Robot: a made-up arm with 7 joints. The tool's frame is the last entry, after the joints. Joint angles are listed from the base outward.
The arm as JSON. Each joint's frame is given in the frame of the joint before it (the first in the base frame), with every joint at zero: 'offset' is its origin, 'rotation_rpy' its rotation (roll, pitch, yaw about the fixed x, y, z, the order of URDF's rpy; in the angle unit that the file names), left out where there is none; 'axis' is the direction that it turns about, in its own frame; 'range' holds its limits. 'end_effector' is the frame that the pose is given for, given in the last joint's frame.
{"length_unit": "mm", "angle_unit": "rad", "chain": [
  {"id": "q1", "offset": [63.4, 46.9, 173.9], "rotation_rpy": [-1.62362, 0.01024, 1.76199], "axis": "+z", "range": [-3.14, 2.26]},
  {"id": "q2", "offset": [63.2, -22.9, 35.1], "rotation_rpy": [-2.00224, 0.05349, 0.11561], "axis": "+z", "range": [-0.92, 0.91]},
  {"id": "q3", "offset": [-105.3, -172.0, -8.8], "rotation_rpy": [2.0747, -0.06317, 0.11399], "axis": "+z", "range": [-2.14, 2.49]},
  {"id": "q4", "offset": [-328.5, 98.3, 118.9], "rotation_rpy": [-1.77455, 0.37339, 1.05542], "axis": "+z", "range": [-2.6, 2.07]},
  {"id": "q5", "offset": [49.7, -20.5, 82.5], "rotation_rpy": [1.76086, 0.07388, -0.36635], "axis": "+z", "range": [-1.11, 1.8]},
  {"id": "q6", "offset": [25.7, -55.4, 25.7], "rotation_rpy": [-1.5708, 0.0, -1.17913], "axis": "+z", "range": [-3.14, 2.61]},
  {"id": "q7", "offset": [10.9, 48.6, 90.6], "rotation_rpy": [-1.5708, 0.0, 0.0], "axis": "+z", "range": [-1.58, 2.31]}
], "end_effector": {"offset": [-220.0, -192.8, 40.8], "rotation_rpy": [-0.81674, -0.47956, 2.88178]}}
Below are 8 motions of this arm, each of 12 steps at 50 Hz.
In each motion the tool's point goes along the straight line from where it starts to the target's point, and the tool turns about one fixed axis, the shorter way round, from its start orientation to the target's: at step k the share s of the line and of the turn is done. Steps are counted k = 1, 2, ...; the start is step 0. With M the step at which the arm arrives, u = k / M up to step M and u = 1 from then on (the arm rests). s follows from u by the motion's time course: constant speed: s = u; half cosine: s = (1 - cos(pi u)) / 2; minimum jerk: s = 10 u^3 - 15 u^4 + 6 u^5.
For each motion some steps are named. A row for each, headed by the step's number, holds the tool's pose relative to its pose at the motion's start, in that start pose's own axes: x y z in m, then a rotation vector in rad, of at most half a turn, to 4 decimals.
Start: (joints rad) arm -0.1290 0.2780 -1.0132 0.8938 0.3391 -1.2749 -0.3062
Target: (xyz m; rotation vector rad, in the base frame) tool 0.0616 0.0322 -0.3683 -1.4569 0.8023 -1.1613
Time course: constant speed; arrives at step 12
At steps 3, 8, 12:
3: -0.0286 -0.0092 0.0043 0.0137 -0.0402 0.0272
8: -0.0762 -0.0245 0.0114 0.0366 -0.1071 0.0726
12: -0.1143 -0.0368 0.0171 0.0550 -0.1607 0.1089

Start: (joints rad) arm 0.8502 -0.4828 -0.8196 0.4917 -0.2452 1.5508 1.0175
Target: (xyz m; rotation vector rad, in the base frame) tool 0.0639 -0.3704 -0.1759 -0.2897 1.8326 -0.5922
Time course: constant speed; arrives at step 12
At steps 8, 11, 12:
8: 0.0197 0.0512 -0.0267 -0.1158 0.0010 0.0132
11: 0.0271 0.0704 -0.0367 -0.1592 0.0013 0.0182
12: 0.0296 0.0768 -0.0401 -0.1736 0.0014 0.0198

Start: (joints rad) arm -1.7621 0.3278 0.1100 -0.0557 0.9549 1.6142 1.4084
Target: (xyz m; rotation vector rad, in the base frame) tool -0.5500 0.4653 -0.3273 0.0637 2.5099 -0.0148
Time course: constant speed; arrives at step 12
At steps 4, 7, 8, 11, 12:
4: -0.0011 0.0126 -0.0189 -0.0453 0.0289 -0.0071
7: -0.0018 0.0221 -0.0331 -0.0793 0.0505 -0.0125
8: -0.0021 0.0253 -0.0378 -0.0907 0.0577 -0.0142
11: -0.0029 0.0348 -0.0520 -0.1247 0.0794 -0.0196
12: -0.0032 0.0379 -0.0567 -0.1360 0.0866 -0.0214

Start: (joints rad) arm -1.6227 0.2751 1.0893 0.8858 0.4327 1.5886 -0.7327
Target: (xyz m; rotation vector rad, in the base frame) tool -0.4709 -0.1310 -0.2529 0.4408 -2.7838 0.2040
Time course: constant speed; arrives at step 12
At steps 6, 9, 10, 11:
6: -0.0224 -0.0290 -0.0052 0.0447 -0.1051 0.0507
9: -0.0335 -0.0436 -0.0078 0.0671 -0.1576 0.0761
10: -0.0373 -0.0484 -0.0086 0.0745 -0.1751 0.0845
11: -0.0410 -0.0533 -0.0095 0.0820 -0.1927 0.0930

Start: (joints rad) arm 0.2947 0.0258 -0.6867 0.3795 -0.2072 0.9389 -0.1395
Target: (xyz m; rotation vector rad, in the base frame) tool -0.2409 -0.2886 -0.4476 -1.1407 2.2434 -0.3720
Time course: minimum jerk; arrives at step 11
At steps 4, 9, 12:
4: 0.0028 -0.0055 -0.0027 -0.0179 0.0041 -0.0231
9: 0.0104 -0.0204 -0.0099 -0.0665 0.0152 -0.0861
12: 0.0109 -0.0213 -0.0104 -0.0697 0.0160 -0.0901

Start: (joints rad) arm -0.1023 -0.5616 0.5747 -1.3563 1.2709 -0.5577 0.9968
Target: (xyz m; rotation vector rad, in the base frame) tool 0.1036 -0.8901 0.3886 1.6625 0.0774 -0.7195
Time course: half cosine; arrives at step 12
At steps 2, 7, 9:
2: 0.0035 -0.0120 0.0032 0.0033 0.0034 -0.0163
7: 0.0326 -0.1123 0.0299 0.0306 0.0316 -0.1531
9: 0.0442 -0.1523 0.0406 0.0415 0.0429 -0.2076

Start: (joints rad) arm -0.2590 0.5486 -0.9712 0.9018 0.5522 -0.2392 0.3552
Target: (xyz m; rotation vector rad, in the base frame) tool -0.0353 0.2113 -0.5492 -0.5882 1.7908 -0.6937
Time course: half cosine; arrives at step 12
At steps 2, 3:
2: 0.0008 -0.0018 0.0014 -0.0030 -0.0033 -0.0141
3: 0.0017 -0.0040 0.0031 -0.0065 -0.0072 -0.0308

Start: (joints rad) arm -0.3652 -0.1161 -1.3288 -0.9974 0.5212 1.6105 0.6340
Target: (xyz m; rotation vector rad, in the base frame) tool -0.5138 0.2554 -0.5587 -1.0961 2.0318 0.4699
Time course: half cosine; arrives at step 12
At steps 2, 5, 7, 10, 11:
2: -0.0037 0.0012 0.0029 0.0060 -0.0064 0.0069
5: -0.0207 0.0065 0.0163 0.0333 -0.0356 0.0382
7: -0.0352 0.0111 0.0276 0.0566 -0.0604 0.0649
10: -0.0522 0.0164 0.0409 0.0839 -0.0895 0.0963
11: -0.0550 0.0173 0.0431 0.0884 -0.0943 0.1014

